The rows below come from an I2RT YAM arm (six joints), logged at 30 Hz.
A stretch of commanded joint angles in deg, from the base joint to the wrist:
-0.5 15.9 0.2 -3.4 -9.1 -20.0
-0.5 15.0 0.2 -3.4 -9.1 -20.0
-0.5 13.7 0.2 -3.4 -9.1 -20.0
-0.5 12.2 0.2 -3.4 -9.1 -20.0
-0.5 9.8 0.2 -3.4 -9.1 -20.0
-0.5 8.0 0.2 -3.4 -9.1 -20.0
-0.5 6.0 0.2 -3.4 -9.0 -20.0
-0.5 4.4 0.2 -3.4 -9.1 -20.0
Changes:
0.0 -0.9 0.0 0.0 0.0 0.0
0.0 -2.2 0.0 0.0 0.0 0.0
0.0 -3.7 0.0 0.0 0.0 0.0
0.0 -6.1 0.0 0.0 0.0 0.0
0.0 -7.9 0.0 0.0 0.0 0.0
0.0 -9.9 0.0 0.0 0.1 0.0
0.0 -11.5 0.0 0.0 0.0 0.0

